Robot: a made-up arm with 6 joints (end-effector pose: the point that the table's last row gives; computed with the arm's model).
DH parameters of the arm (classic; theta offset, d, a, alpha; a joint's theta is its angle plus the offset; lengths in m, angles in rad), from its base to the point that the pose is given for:
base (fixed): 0.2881 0 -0.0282 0
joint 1: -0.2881 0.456 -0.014 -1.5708
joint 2: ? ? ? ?
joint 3: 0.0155 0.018 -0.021 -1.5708
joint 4: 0 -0.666 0.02 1.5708
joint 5: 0 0.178 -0.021 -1.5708
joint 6: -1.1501 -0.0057 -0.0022 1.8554
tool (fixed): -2.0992 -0.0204 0 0
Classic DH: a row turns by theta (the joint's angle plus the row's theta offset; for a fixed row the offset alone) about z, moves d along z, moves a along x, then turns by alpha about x.
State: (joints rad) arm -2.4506 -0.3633 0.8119 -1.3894 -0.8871 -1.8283
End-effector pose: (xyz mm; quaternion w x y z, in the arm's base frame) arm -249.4 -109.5 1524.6 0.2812 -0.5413 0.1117 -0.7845
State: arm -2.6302 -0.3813 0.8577 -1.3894 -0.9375 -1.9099
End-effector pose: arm -225.3 -46.7 1546.6 0.2390 -0.5319 0.1519 -0.7980
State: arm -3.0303 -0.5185 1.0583 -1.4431 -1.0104 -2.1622
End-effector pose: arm 49.2 52.2 1614.5 0.1408 -0.5627 0.2062 -0.7881
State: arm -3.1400 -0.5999 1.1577 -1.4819 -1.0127 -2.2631
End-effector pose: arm 214.7 35.1 1616.1 0.1232 -0.5980 0.2161 -0.7619
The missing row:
joint 2: -1.5553 0 0.5821 3.1416
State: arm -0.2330 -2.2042 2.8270 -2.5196 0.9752 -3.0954
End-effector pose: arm -378.6 215.2 -583.9 0.0447 0.4039 0.3552 -0.8418
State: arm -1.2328 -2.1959 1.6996 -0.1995 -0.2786 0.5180
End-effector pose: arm -527.6 880.8 -299.1 0.6564 -0.4608 -0.2199 0.5554
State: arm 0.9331 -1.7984 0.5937 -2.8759 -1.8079 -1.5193
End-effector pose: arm -753.7 -713.7 849.0 0.3174 -0.2133 0.8740 -0.2999
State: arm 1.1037 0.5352 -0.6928 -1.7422 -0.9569 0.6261
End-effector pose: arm 129.0 294.8 274.2 0.3812 -0.3952 -0.5985 0.5833
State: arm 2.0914 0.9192 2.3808 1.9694 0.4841 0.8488
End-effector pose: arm -270.1 319.6 1485.3 0.5285 0.4017 -0.3172 0.6772
